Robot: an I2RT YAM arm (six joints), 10 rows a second.
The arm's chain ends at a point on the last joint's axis. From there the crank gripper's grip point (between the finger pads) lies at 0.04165 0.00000 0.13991 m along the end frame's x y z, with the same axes.
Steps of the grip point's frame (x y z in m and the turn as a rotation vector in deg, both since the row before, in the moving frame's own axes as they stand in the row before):
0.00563, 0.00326, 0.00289, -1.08, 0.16, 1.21
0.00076, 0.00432, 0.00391, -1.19, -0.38, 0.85
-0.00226, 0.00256, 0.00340, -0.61, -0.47, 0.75
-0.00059, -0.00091, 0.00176, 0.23, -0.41, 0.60
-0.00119, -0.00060, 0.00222, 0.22, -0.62, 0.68
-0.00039, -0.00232, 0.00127, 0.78, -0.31, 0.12
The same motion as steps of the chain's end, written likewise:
0.00528, -0.00026, 0.00304, -1.08, 0.16, 1.21
0.00171, 0.00080, 0.00367, -1.19, -0.38, 0.85
-0.00110, 0.00053, 0.00307, -0.61, -0.47, 0.75
0.00041, -0.00078, 0.00147, 0.23, -0.41, 0.60
0.00033, -0.00055, 0.00178, 0.22, -0.62, 0.68
0.00037, -0.00050, 0.00106, 0.78, -0.31, 0.12

